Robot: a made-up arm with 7 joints. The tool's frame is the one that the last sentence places.
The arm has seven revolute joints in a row. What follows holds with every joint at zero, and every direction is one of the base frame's.
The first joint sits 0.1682 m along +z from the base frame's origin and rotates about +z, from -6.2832 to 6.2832 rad.
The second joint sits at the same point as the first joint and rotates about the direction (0, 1, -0.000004), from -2.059 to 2.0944 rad.
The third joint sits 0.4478 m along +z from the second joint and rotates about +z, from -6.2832 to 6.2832 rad.
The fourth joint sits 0.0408 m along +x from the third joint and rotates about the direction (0, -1, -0.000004), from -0.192 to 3.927 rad.
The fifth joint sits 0.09 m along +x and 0.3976 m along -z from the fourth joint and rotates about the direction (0, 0.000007, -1), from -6.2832 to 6.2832 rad.
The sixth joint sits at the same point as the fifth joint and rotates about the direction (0, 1, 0.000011), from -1.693 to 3.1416 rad.
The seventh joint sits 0.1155 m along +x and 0.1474 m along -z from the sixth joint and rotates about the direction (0, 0.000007, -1), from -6.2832 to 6.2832 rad.
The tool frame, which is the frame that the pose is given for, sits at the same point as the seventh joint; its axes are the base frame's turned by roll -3.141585, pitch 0 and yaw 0 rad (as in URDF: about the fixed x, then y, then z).
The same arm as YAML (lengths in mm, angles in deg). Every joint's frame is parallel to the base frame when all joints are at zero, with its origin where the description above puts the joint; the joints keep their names.
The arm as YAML. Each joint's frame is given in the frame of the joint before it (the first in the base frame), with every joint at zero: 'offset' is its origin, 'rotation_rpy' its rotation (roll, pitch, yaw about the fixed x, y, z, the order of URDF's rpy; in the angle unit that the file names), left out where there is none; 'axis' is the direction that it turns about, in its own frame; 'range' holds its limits. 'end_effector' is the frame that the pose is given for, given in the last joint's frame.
length_unit: mm
angle_unit: deg
chain:
  - id: joint 1
    offset: [0.0, 0.0, 168.2]
    axis: [0.0, 0.0, 1.0]
    range: [-360.0, 360.0]
  - id: joint 2
    offset: [0.0, 0.0, 0.0]
    axis: [0.0, 1.0, 0.0]
    range: [-117.97, 120.0]
  - id: joint 3
    offset: [0.0, 0.0, 447.8]
    axis: [0.0, 0.0, 1.0]
    range: [-360.0, 360.0]
  - id: joint 4
    offset: [40.8, 0.0, 0.0]
    axis: [0.0, -1.0, 0.0]
    range: [-11.0, 225.0]
  - id: joint 5
    offset: [90.0, 0.0, -397.6]
    axis: [0.0, 0.0, -1.0]
    range: [-360.0, 360.0]
  - id: joint 6
    offset: [0.0, 0.0, 0.0]
    axis: [0.0, 1.0, 0.0]
    range: [-97.0, 180.0]
  - id: joint 7
    offset: [115.5, 0.0, -147.4]
    axis: [0.0, 0.0, -1.0]
    range: [-360.0, 360.0]
end_effector:
  offset: [0.0, 0.0, 0.0]
  rotation_rpy: [-180.0, 0.0, 0.0]

